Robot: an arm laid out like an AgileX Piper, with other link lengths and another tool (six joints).
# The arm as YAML. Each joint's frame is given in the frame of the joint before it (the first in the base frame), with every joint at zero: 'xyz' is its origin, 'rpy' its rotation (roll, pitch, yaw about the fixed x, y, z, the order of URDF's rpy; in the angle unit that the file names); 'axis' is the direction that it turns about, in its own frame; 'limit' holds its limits. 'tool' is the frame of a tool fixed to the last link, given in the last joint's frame.
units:
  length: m
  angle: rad
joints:
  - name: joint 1
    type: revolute
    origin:
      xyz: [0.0, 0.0, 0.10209]
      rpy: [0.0, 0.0, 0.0]
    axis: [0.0, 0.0, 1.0]
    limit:
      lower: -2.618
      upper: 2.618
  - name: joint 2
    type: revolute
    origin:
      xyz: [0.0, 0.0, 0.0]
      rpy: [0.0, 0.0, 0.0]
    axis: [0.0, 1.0, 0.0]
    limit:
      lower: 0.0
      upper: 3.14
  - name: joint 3
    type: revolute
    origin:
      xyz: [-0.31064, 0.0, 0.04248]
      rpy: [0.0, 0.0, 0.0]
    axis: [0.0, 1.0, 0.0]
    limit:
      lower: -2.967
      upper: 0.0
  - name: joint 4
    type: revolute
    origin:
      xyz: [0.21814, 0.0, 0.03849]
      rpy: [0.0, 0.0, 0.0]
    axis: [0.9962, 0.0, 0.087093]
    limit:
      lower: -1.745
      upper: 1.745
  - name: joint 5
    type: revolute
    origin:
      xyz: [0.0, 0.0, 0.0]
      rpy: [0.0, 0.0, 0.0]
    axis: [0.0, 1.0, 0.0]
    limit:
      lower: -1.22
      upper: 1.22
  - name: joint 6
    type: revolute
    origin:
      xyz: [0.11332, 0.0, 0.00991]
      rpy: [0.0, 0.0, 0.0]
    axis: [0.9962, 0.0, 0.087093]
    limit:
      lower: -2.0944
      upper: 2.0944
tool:
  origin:
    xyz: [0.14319, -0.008, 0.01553]
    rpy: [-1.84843, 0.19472, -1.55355]
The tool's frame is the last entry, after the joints.
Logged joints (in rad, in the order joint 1, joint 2, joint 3, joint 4, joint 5, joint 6), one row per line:
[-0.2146 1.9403 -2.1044 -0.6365 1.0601 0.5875]
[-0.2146 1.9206 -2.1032 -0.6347 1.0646 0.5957]
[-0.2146 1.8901 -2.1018 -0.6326 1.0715 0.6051]
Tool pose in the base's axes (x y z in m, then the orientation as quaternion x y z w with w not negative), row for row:
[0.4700 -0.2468 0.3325 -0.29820 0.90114 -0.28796 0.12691]
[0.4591 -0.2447 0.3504 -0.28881 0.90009 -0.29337 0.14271]
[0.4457 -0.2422 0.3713 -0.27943 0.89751 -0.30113 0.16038]
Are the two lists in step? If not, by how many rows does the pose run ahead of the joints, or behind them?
The pose runs 2 rows ahead of the joints: the pose in row i belongs to the joints in row i + 2.
